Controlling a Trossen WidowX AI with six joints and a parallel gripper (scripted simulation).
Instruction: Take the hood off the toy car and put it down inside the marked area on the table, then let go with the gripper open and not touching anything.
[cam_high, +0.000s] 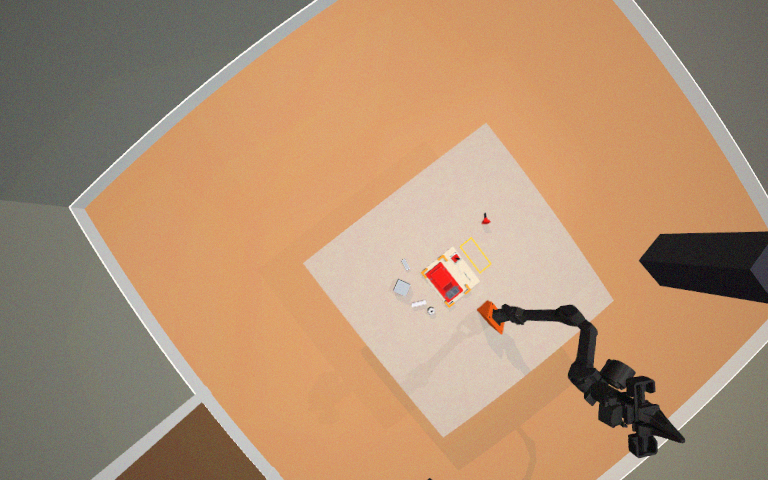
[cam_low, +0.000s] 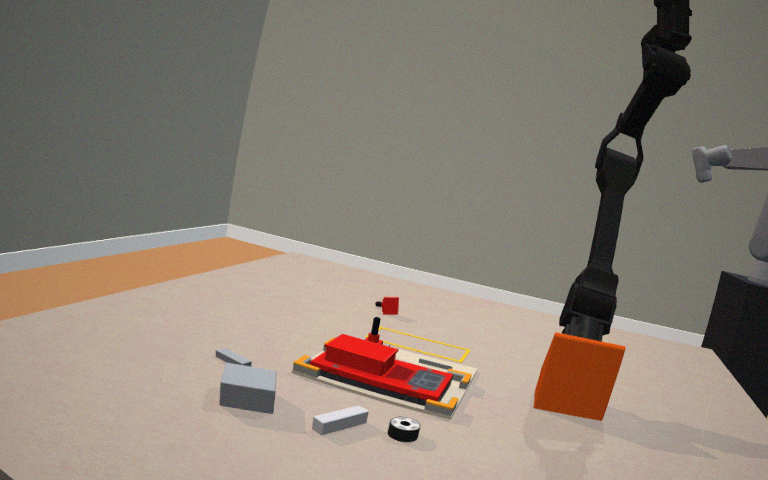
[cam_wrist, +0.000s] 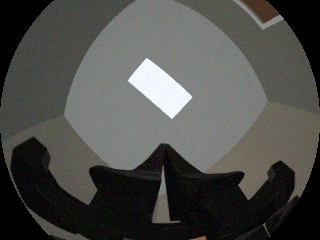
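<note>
Right now the hood is 79 cm below my gripper tip, 40 cm ahead of it and 7 cm to the left of it. Round my gripper tip: black wheel (82 cm below, 30 cm ahead, 23 cm to the left).
</note>
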